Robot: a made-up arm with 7 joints.
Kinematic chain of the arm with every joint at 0, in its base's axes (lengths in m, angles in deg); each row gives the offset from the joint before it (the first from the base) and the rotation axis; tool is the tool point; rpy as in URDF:
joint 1: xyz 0 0 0.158 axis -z
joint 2: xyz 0 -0.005 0.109 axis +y
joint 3: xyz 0 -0.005 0.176 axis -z
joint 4: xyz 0 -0.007 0.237 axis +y
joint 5: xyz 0 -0.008 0.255 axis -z
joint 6: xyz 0 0 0.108 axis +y
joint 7: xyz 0 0 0.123 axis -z
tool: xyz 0 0 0 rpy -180 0 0
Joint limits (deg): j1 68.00..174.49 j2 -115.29..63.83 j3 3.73..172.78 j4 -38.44..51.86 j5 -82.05..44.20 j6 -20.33..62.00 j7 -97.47..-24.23
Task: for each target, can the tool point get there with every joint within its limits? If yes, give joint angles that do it. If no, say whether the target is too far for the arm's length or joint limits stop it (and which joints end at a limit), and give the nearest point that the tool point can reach.
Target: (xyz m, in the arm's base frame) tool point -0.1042 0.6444 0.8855
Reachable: yes | joints 83.82 -45.97 74.41 2.36 -20.47 0.55 -66.75
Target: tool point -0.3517 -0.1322 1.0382
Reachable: yes | joints 163.37 27.41 117.20 -15.60 12.21 54.93 -45.92
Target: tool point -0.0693 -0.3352 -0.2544
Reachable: no: joint limits stop it (at a limit: joint 2, joint 3, joint 4, joint 6) | nearest point -0.1425 -0.6890 0.1703 | short by 0.558 m
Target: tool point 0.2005 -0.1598 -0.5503
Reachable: no: joint limits stop it (at a limit: joint 1, joint 2, joint 3, joint 4, joint 6) | nearest point 0.3827 0.0115 -0.3451 | short by 0.324 m
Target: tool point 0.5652 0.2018 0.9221
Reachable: yes | joints 149.60 -45.29 123.24 -17.68 27.42 9.55 -34.38
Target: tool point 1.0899 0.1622 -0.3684
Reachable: no: too far | nearest point 0.7764 0.1155 -0.1687 | short by 0.375 m
